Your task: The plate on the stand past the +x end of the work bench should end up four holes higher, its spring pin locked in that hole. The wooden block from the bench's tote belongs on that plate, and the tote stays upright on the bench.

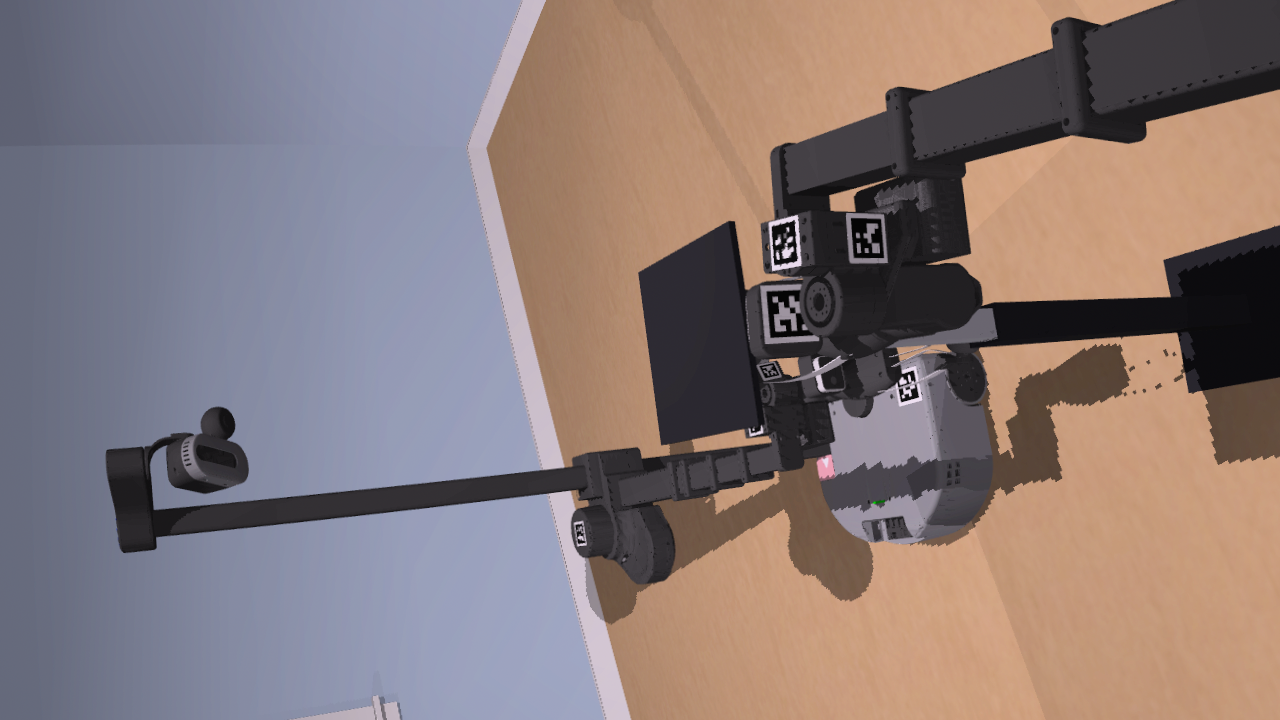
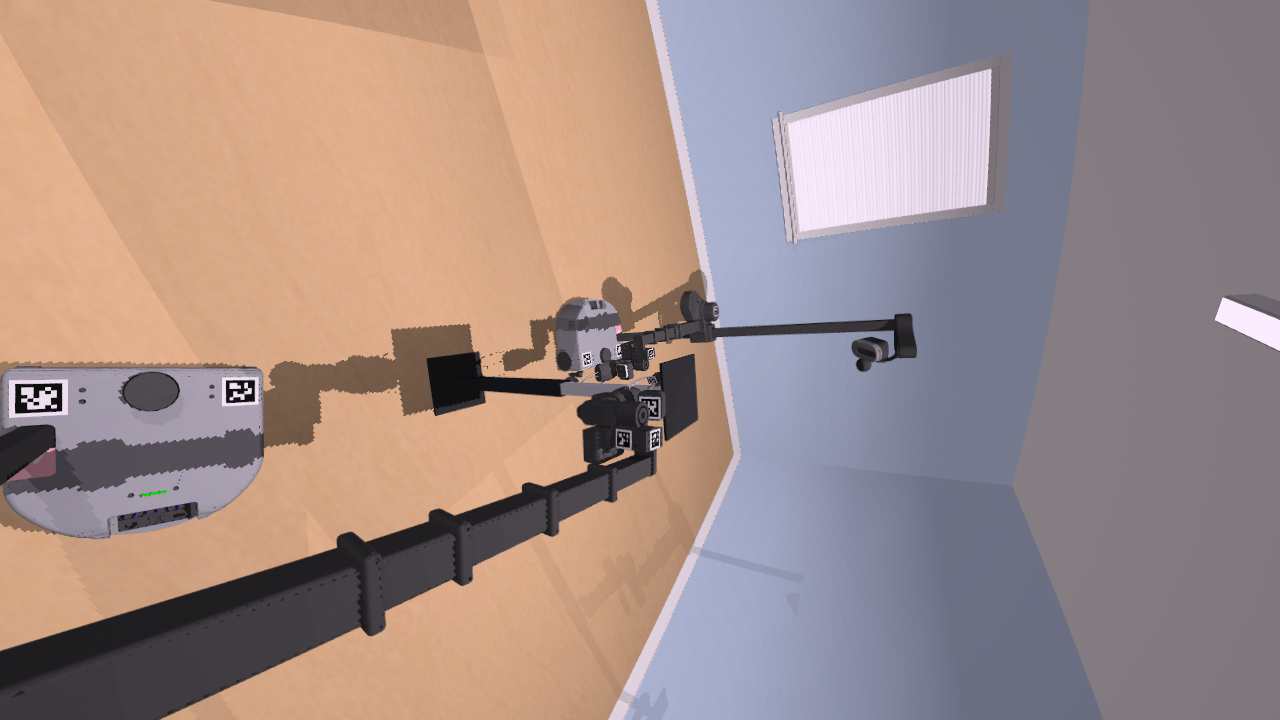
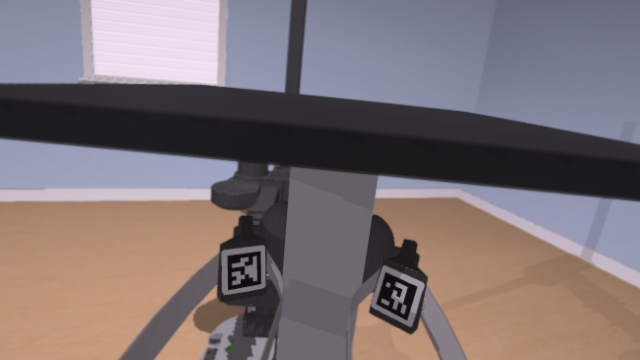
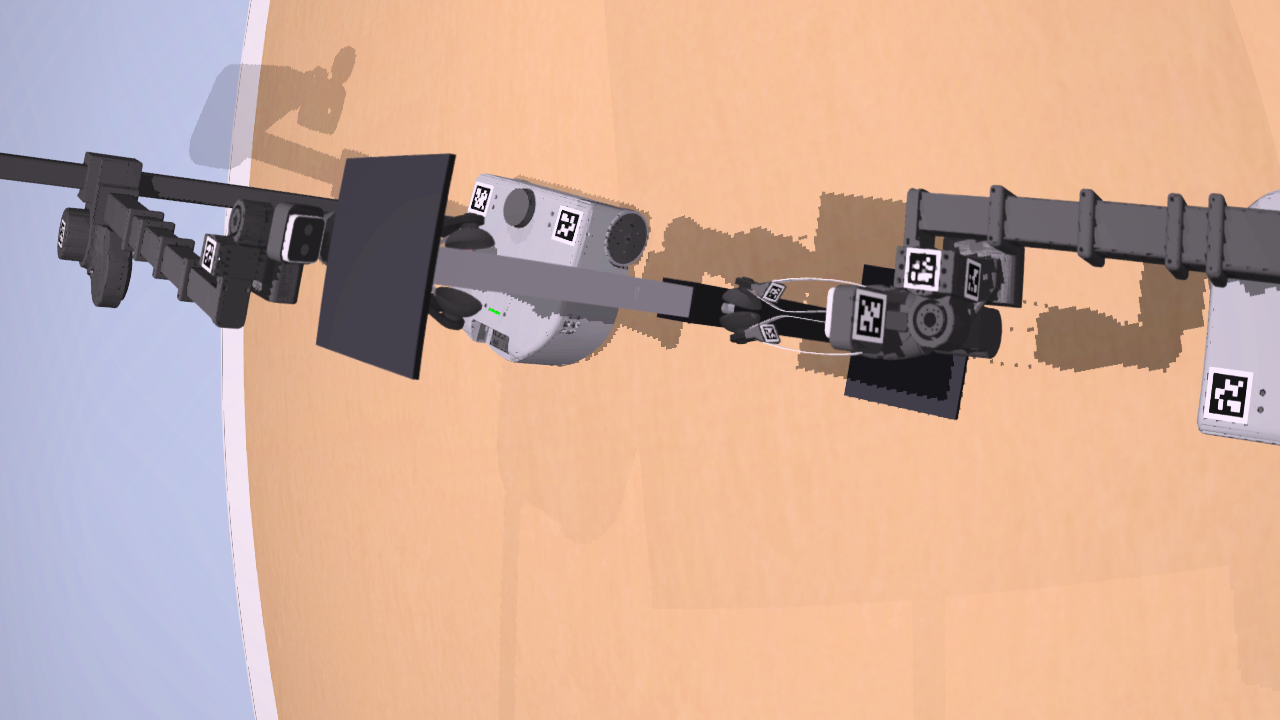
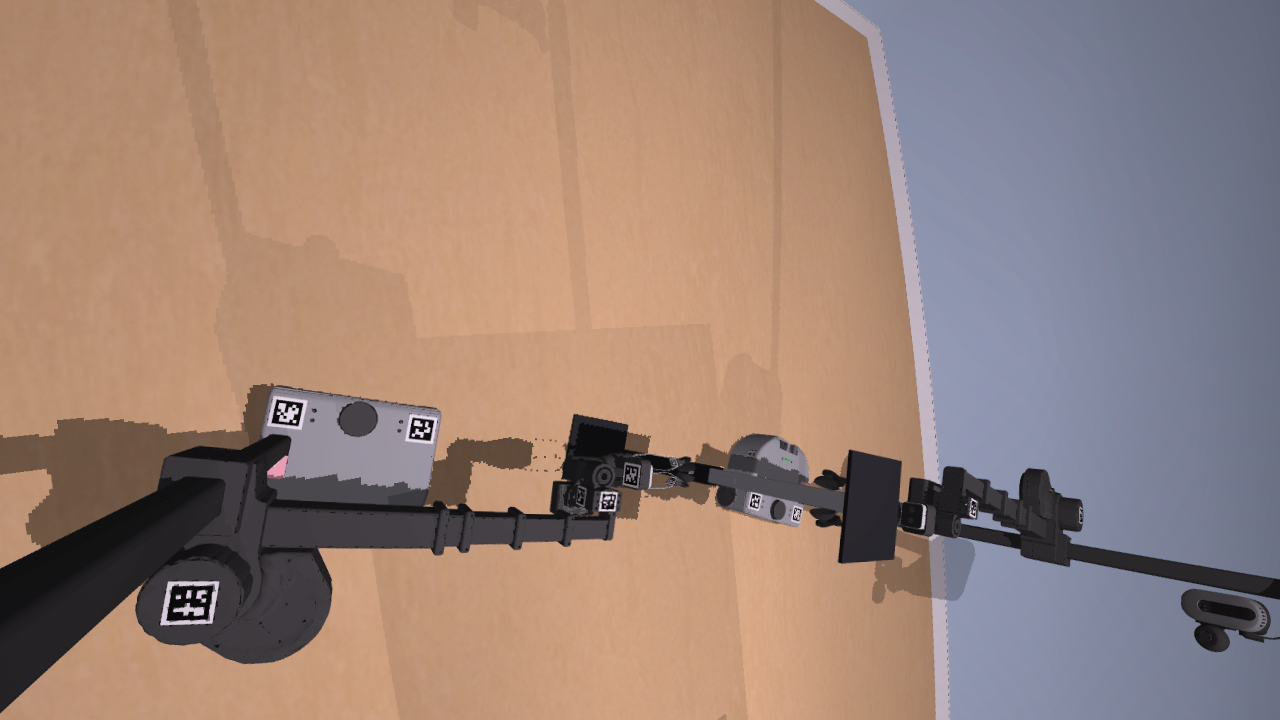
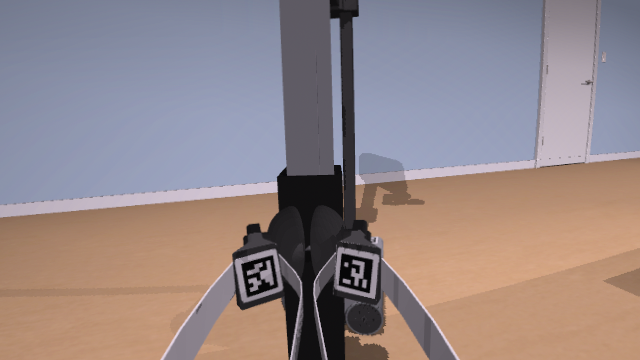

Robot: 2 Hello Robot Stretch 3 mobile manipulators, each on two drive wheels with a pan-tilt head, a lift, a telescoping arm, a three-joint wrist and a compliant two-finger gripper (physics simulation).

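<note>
The dark plate [image 1: 698,331] [image 2: 680,398] [image 3: 320,115] [image 4: 384,259] [image 5: 870,505] sits level on top of the stand's grey inner column [image 3: 322,250] [image 4: 581,279] [image 6: 307,100]. The r1 gripper [image 3: 327,232] [image 4: 460,270] appears shut on this column just below the plate, one fingertip against each side; the column partly hides the fingertips. The r2 gripper [image 4: 740,308] [image 6: 307,235] is nearly closed at the front of the black outer column [image 6: 310,192], lower down. It appears shut on the small spring pin, mostly hidden between the fingertips. The bench, tote and block do not show.
The stand's black base [image 1: 1230,331] [image 2: 454,385] [image 4: 904,385] [image 5: 597,436] is on the floor between the robots. The r2 mobile base [image 1: 904,456] and mast [image 1: 366,501] stand opposite r1. The r1 mobile base [image 4: 546,241] is across from r2. A door [image 6: 570,80] is in the far wall.
</note>
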